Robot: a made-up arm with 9 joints. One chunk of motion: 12 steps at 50 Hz.
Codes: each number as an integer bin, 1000 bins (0 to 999) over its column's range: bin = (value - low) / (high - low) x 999, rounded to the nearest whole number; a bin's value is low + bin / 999 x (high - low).
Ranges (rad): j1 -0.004..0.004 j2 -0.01..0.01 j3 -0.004..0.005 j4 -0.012..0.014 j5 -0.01..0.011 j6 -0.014..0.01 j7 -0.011..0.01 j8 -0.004..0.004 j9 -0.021..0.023
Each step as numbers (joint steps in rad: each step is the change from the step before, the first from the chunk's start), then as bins.
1 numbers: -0.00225 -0.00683 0.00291 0.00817 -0.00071 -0.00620 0.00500 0.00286 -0.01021
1 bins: 219 158 767 775 442 325 761 857 245
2 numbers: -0.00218 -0.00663 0.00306 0.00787 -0.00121 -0.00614 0.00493 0.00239 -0.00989
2 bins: 227 168 784 763 418 327 758 798 252
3 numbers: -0.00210 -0.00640 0.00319 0.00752 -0.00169 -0.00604 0.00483 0.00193 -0.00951
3 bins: 237 180 798 750 395 331 753 741 261
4 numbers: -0.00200 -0.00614 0.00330 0.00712 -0.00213 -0.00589 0.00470 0.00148 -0.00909
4 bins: 250 193 810 735 374 338 747 684 270
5 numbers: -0.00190 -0.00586 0.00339 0.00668 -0.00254 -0.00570 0.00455 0.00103 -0.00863
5 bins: 262 207 820 718 355 345 740 628 281
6 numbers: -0.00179 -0.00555 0.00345 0.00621 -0.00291 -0.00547 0.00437 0.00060 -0.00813
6 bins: 276 222 827 700 337 355 731 574 292
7 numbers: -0.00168 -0.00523 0.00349 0.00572 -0.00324 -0.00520 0.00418 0.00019 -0.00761
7 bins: 290 238 831 681 322 366 722 523 304
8 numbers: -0.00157 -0.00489 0.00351 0.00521 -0.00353 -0.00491 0.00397 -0.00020 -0.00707
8 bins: 303 255 834 661 308 378 712 475 316
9 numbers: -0.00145 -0.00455 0.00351 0.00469 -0.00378 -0.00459 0.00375 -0.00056 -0.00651
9 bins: 318 272 834 641 296 392 702 430 329
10 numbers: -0.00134 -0.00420 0.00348 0.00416 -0.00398 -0.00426 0.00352 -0.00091 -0.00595
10 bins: 332 290 830 621 286 405 691 386 342
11 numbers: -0.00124 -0.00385 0.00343 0.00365 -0.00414 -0.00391 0.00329 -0.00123 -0.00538
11 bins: 345 307 825 601 279 420 680 346 355
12 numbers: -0.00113 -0.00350 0.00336 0.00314 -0.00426 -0.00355 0.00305 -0.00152 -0.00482
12 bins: 358 325 817 582 273 435 668 310 367
